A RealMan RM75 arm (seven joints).
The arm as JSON. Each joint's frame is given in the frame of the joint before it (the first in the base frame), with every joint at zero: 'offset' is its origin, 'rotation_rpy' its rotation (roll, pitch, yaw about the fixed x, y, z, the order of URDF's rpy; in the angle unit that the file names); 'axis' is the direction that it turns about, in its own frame. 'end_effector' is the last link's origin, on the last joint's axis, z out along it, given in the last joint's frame.
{
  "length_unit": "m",
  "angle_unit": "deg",
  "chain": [
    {
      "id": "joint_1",
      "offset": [
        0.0,
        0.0,
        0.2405
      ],
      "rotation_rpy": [
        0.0,
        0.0,
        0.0
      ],
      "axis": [
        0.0,
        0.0,
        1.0
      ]
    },
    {
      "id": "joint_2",
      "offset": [
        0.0,
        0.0,
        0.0
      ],
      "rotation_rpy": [
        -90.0,
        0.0,
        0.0
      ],
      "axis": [
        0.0,
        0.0,
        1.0
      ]
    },
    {
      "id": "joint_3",
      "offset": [
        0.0,
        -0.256,
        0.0
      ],
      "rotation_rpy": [
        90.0,
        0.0,
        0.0
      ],
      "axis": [
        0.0,
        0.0,
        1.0
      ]
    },
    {
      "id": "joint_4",
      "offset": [
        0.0,
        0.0,
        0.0
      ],
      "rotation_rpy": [
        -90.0,
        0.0,
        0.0
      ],
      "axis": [
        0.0,
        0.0,
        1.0
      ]
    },
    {
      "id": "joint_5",
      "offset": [
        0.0,
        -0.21,
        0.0
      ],
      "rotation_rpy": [
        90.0,
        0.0,
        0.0
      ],
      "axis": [
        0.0,
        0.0,
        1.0
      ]
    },
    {
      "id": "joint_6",
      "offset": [
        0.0,
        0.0,
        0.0
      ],
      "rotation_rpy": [
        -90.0,
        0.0,
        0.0
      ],
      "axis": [
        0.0,
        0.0,
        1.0
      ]
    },
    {
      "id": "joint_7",
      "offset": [
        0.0,
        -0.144,
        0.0
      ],
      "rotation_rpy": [
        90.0,
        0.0,
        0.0
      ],
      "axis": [
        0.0,
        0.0,
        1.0
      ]
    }
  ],
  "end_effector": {
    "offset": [
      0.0,
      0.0,
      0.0
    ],
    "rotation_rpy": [
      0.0,
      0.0,
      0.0
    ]
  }
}
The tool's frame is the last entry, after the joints.
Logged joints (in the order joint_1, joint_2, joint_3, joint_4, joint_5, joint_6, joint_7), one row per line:
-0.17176 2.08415 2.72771 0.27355 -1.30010 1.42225 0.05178
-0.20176 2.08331 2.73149 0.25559 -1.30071 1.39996 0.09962
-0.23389 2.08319 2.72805 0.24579 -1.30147 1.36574 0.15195
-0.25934 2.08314 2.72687 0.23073 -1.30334 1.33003 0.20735
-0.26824 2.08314 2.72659 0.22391 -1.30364 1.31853 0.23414
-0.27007 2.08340 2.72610 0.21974 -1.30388 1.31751 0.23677
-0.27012 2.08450 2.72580 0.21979 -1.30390 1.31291 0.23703
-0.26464 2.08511 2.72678 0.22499 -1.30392 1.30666 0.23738
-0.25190 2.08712 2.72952 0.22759 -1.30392 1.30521 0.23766
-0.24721 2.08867 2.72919 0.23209 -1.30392 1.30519 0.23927
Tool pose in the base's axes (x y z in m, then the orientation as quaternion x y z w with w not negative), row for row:
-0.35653 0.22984 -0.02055 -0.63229 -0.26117 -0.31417 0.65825
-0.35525 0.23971 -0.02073 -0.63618 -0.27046 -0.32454 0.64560
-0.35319 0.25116 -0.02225 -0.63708 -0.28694 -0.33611 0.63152
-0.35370 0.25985 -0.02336 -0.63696 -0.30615 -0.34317 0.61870
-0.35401 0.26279 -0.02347 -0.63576 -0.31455 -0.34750 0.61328
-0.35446 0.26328 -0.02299 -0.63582 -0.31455 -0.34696 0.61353
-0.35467 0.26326 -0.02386 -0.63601 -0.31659 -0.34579 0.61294
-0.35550 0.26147 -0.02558 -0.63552 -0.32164 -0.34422 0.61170
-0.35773 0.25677 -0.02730 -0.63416 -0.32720 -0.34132 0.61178
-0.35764 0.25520 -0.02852 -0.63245 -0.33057 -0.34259 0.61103
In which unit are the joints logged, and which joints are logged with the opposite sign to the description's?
The joints are logged in radians. Opposite sign: joint_2, joint_7.
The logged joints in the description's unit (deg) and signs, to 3 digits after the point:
-9.841 -119.413 156.286 15.673 -74.490 81.489 -2.967
-11.560 -119.365 156.503 14.644 -74.525 80.212 -5.708
-13.401 -119.358 156.306 14.083 -74.569 78.251 -8.706
-14.859 -119.355 156.238 13.220 -74.676 76.205 -11.880
-15.369 -119.355 156.222 12.829 -74.693 75.546 -13.415
-15.474 -119.370 156.194 12.590 -74.707 75.488 -13.566
-15.477 -119.433 156.177 12.593 -74.708 75.224 -13.581
-15.163 -119.468 156.233 12.891 -74.709 74.866 -13.601
-14.433 -119.583 156.390 13.040 -74.709 74.783 -13.617
-14.164 -119.672 156.371 13.298 -74.709 74.782 -13.709

